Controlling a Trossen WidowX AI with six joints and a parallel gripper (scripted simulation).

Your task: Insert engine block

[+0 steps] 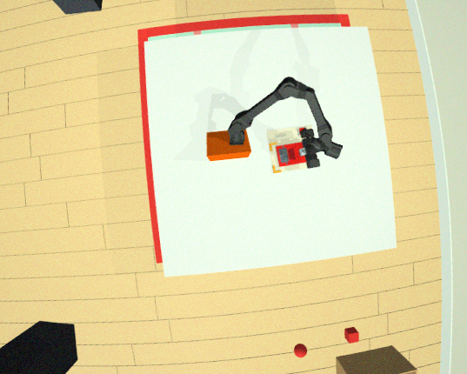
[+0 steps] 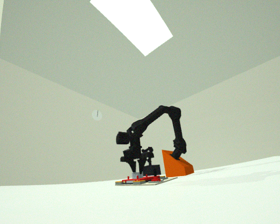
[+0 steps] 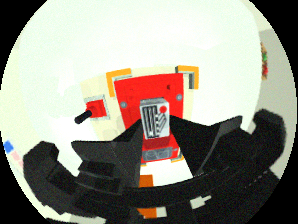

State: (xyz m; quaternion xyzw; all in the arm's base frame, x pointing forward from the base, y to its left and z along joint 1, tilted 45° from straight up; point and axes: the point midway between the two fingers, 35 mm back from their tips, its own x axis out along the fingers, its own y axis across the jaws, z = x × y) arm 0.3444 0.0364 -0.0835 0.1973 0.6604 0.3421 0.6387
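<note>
My gripper tip is now 10 mm above the engine block.
</note>
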